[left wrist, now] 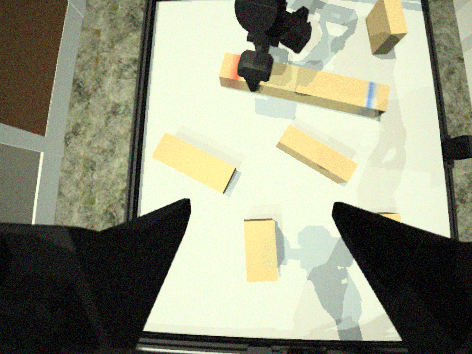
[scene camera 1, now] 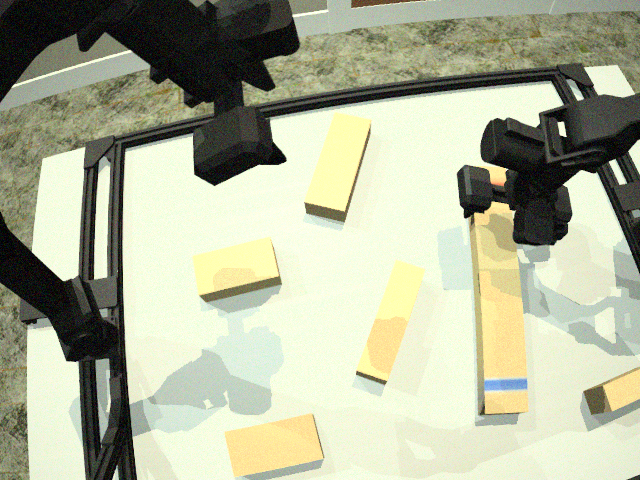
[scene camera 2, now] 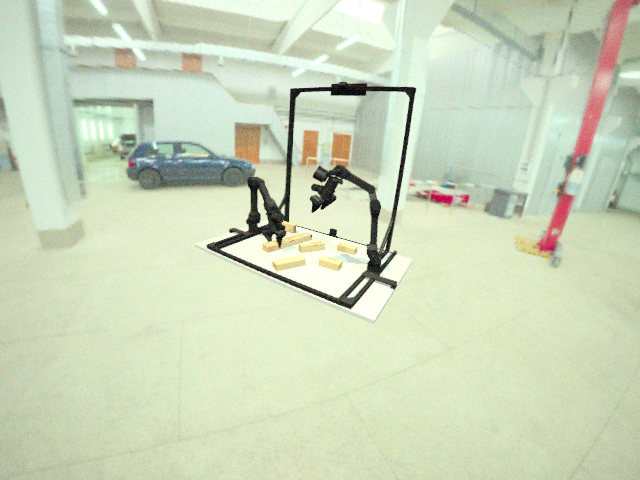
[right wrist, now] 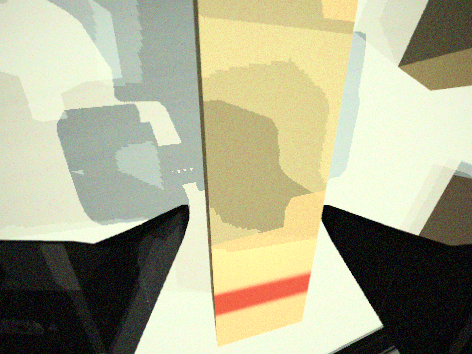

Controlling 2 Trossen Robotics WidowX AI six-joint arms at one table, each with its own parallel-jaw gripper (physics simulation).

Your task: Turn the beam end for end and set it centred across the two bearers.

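Places are measured from the left arm's base along level axes (x left, y ahead, z down), in millimetres.
Pixels of known places: left gripper, fingertip midpoint: (left wrist: 261,206) (scene camera 1: 276,123) (scene camera 2: 316,211); right gripper, fingertip midpoint: (scene camera 1: 489,219) (scene camera 2: 275,246) (right wrist: 254,211); left arm's base, link origin: (scene camera 1: 98,339) (scene camera 2: 373,270); right arm's base, link origin: (scene camera 2: 253,231).
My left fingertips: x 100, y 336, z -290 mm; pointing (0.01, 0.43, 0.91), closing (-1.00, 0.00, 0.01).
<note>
Ahead of a thing's pixels: the offset from my left fingertips to its top centre.
The long wooden beam @(dx -122, dy +271, dz +271 mm) (scene camera 1: 501,330) (scene camera 2: 298,238) (left wrist: 340,92) (right wrist: 265,150) lies flat on the table, its red band at the far end and blue band at the near end in scene camera 1. My right gripper (scene camera 1: 496,206) (scene camera 2: 274,241) (right wrist: 254,211) is open, low over the red end, its fingertips to either side of the beam in the right wrist view. My left gripper (scene camera 1: 277,122) (scene camera 2: 318,208) (left wrist: 261,206) is open and empty, high above the table. Two similar short blocks, one @(dx -26, dy -103, dz +271 mm) (scene camera 1: 237,268) (left wrist: 261,250) behind the other @(dx -288, dy -85, dz +271 mm) (scene camera 1: 275,444), lie roughly parallel. Nothing marks which blocks are the bearers.
A wide block @(dx +122, dy +80, dz +271 mm) (scene camera 1: 338,165) (left wrist: 194,162) and a narrow block @(dx -146, dy +102, dz +265 mm) (scene camera 1: 391,320) (left wrist: 317,154) lie slanted between the short blocks and the beam. Another block @(dx -326, dy +424, dz +246 mm) (scene camera 1: 615,395) (left wrist: 386,27) lies beyond the beam's blue end, to its right in scene camera 1. A black frame (scene camera 1: 413,85) edges the table.
</note>
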